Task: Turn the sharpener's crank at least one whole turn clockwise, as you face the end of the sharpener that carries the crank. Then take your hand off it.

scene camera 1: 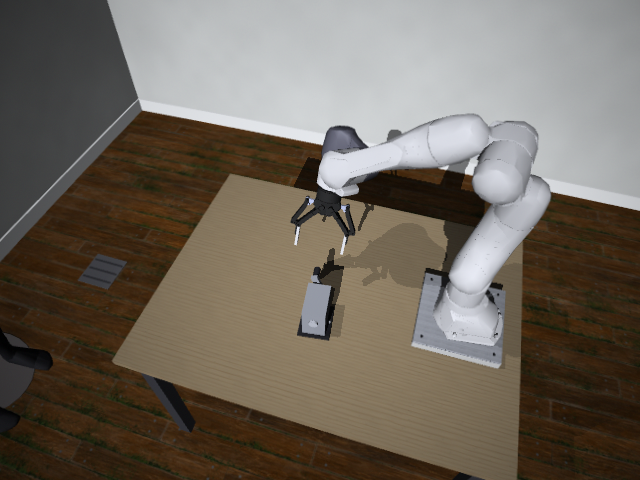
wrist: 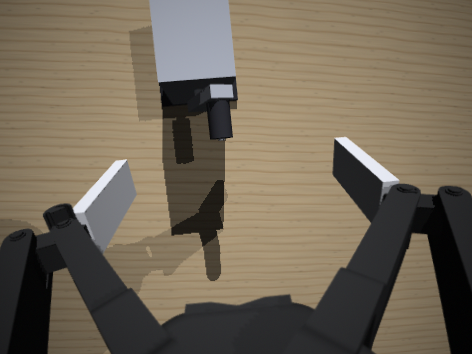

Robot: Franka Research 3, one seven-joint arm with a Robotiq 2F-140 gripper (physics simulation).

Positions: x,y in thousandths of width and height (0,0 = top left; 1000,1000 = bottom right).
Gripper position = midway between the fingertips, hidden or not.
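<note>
There is a crank (wrist: 452,281) in the wrist view. My gripper (wrist: 493,473) is in that view too, and I also see my gripper (scene camera 1: 498,516) from scene camera 1.
</note>
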